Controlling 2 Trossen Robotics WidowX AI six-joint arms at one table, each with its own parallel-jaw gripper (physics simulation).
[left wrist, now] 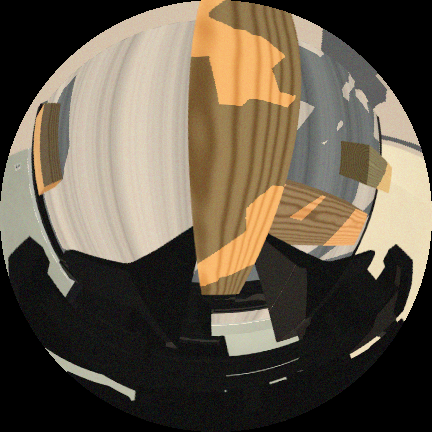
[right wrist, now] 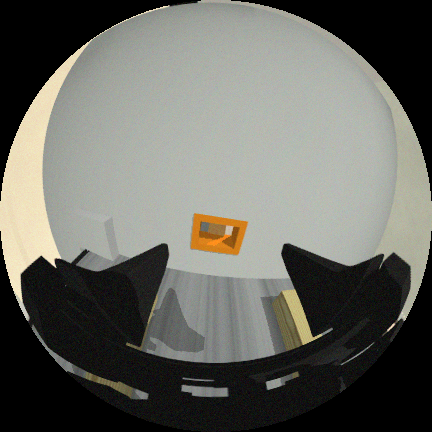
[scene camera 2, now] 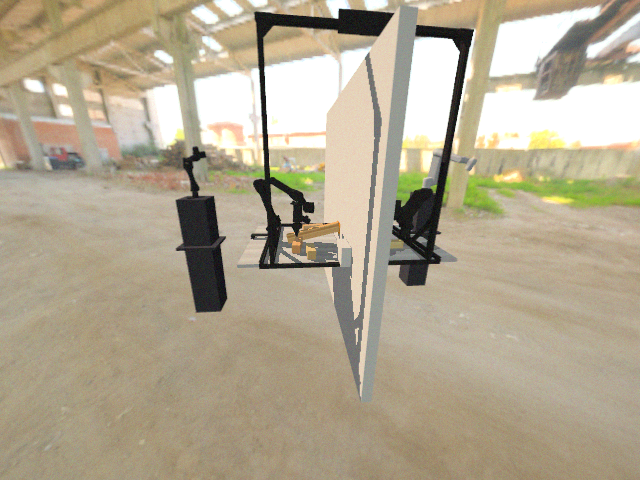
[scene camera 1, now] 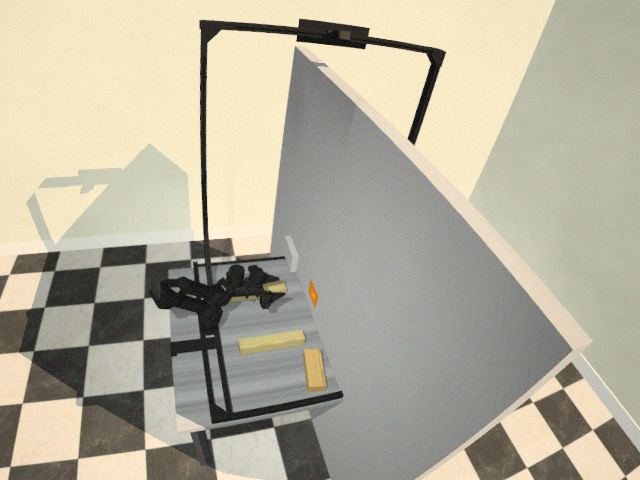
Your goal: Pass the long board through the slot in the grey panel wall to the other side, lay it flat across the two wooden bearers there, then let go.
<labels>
my right gripper: right wrist; scene camera 1; not seen in the left wrist view (out of frame); not seen in scene camera 2 (hidden by a grey panel wall)
same spot on my right gripper: (scene camera 1: 266,278) = (right wrist: 130,296)
</labels>
